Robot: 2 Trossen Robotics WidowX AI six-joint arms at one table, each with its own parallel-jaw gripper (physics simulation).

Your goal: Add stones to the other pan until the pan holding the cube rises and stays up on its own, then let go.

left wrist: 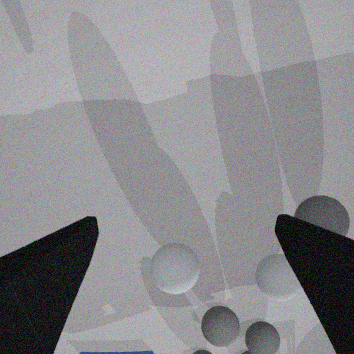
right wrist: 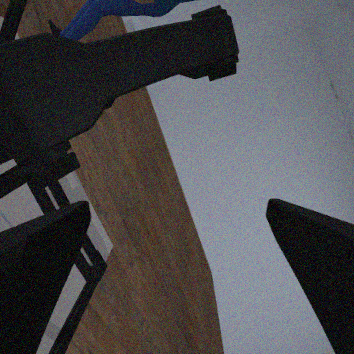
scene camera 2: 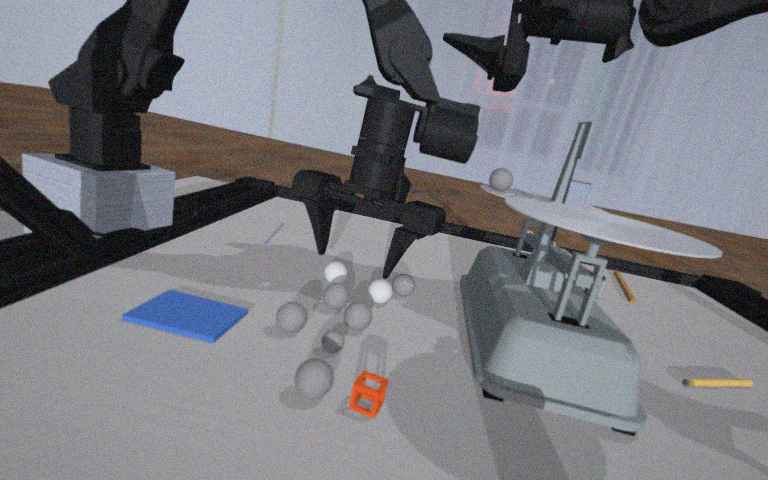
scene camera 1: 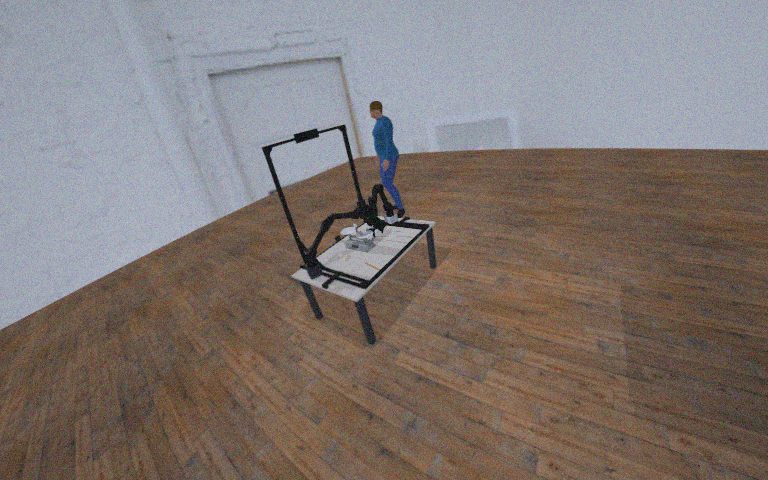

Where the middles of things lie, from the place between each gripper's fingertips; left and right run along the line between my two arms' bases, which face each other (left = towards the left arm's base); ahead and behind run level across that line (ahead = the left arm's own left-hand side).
Right now my left hand is 190 mm past the blue flat pad (scene camera 2: 176,312), 90 mm to the right of it and 10 mm above it. Round my left hand: grey balance scale (scene camera 2: 536,337) 40 mm behind, 220 mm to the right, 100 mm above; then orange wireframe cube (scene camera 2: 377,396) 230 mm behind, 90 mm to the right, 10 mm below.
I see my right gripper 230 mm above the grey balance scale, 180 mm to the left of it and 140 mm past it. Round my right hand: blue flat pad 350 mm below, 280 mm behind, 130 mm to the left; orange wireframe cube 340 mm below, 330 mm behind, 50 mm to the right.
